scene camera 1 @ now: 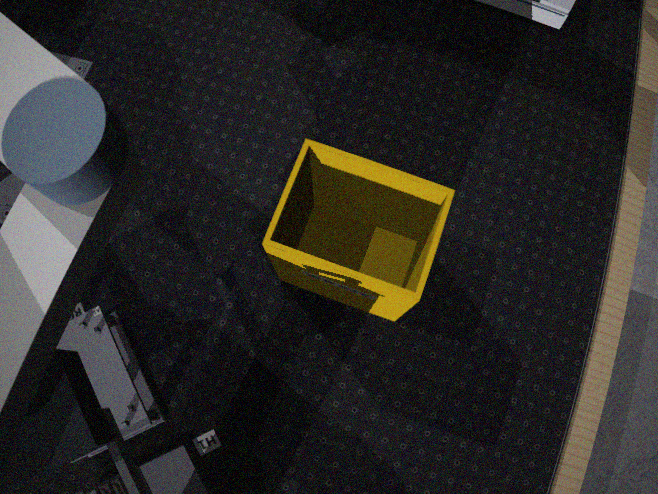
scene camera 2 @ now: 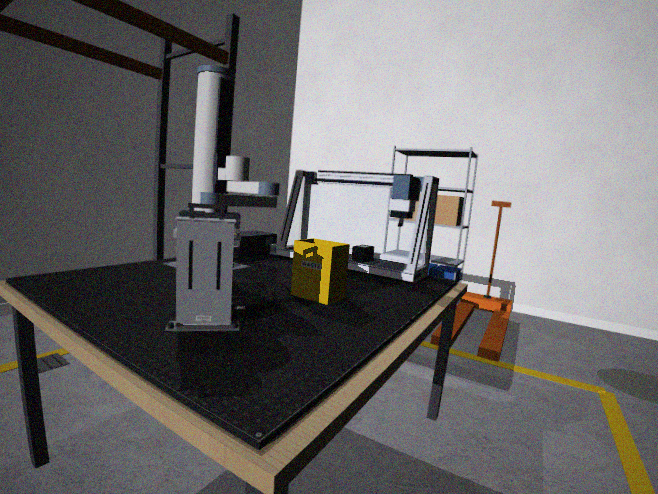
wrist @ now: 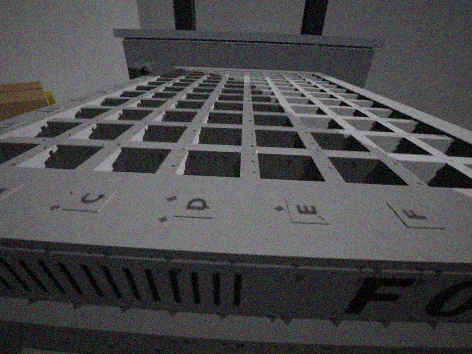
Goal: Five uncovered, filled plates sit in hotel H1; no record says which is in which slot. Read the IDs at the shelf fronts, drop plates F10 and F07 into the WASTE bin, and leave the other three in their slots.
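Places are measured from the arm's base along level axes (x right, y ahead, z up), in centimetres.
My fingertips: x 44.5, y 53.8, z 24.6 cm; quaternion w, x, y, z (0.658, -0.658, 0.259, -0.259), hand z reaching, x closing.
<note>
For each thing: its middle in the pictures, then the offset to it from my fingertips. "pt": a spot on its surface instead.
- many-welled plate at the middle of its body: [wrist: 245,110] dx -1.7, dy -1.7, dz +2.5 cm
- Hotel H1 at the middle of its body: [scene camera 2: 205,262] dx +1.1, dy +1.2, dz -7.3 cm
- H1 tag at the middle of its body: [scene camera 1: 207,442] dx -12.7, dy +0.9, dz -23.4 cm
- yellow WASTE bin at the middle of its body: [scene camera 1: 355,241] [scene camera 2: 320,269] dx -41.9, dy +10.8, dz -13.4 cm
- small black block at a spot on its surface: [scene camera 2: 363,252] pt dx -96.0, dy +2.2, dz -13.7 cm
A many-welled plate [wrist: 240,235] fills much of the wrist view, at close range. Its front carries a barcode and an ID that starts "F0" and is cut off at the right edge. The lower plates do not show clearly. Hotel H1 [scene camera 2: 204,287] stands upright on the table, its slotted back panel toward scene camera 2; the H1 tag [scene camera 1: 207,442] shows at lower left in scene camera 1. The yellow WASTE bin [scene camera 1: 380,170] [scene camera 2: 335,271] stands upright, with no plate visible inside. My gripper is open and empty, by the hotel; its fingers are hidden in these views.
A grey stand with small pins [scene camera 1: 106,366] lies near the hotel. The arm's blue-capped joint [scene camera 1: 53,130] hangs at left in scene camera 1. A gantry machine [scene camera 2: 358,178] and a small black block [scene camera 2: 363,252] stand beyond the bin. The table's wooden edge [scene camera 1: 605,319] runs at right.
</note>
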